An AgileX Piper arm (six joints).
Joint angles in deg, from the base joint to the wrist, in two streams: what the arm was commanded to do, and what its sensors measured. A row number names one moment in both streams.
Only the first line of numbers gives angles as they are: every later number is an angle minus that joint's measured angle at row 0.
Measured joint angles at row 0:
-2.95 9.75 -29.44 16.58 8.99 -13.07
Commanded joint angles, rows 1 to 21:
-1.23 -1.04 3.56 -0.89 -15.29 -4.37
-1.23 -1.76 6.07 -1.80 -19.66 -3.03
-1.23 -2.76 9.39 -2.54 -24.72 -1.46
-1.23 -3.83 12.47 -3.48 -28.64 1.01
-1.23 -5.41 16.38 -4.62 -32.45 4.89
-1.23 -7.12 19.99 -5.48 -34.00 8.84
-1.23 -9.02 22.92 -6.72 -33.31 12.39
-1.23 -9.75 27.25 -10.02 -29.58 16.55
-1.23 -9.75 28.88 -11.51 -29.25 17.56
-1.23 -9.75 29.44 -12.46 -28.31 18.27
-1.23 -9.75 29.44 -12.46 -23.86 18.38
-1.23 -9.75 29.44 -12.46 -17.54 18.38
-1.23 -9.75 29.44 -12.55 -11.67 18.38
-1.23 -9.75 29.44 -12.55 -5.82 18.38
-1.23 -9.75 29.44 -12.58 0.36 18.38
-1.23 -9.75 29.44 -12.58 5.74 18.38
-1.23 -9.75 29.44 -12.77 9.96 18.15
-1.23 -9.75 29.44 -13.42 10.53 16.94
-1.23 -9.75 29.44 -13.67 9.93 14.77
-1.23 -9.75 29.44 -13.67 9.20 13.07
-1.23 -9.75 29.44 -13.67 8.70 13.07
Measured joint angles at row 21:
-0.97 -9.47 29.44 -12.63 7.17 16.81
